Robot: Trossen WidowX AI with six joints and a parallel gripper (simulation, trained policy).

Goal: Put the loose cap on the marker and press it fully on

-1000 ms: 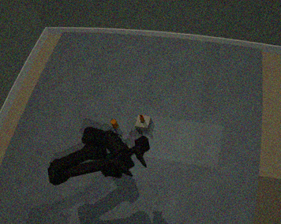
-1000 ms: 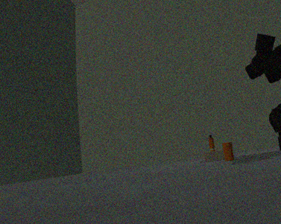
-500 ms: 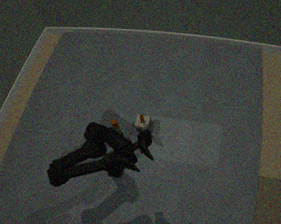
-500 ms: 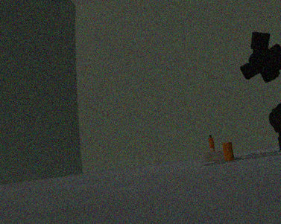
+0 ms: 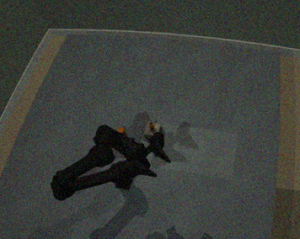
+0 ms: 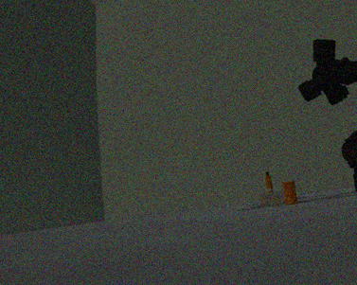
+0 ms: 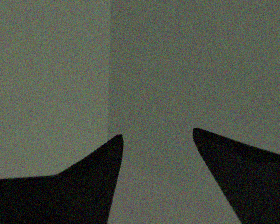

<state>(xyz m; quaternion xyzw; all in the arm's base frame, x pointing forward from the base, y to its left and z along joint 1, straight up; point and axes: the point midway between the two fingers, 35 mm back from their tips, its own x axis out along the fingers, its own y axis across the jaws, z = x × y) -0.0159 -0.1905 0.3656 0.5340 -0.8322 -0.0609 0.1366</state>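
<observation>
Now: the orange cap 250 mm ahead of my gripper tip, 290 mm to the left of it and 340 mm below it. From my gripper tip the other things lie so: orange marker 290 mm ahead, 150 mm to the left, 310 mm below; pale holder block 290 mm ahead, 150 mm to the left, 350 mm below.
</observation>
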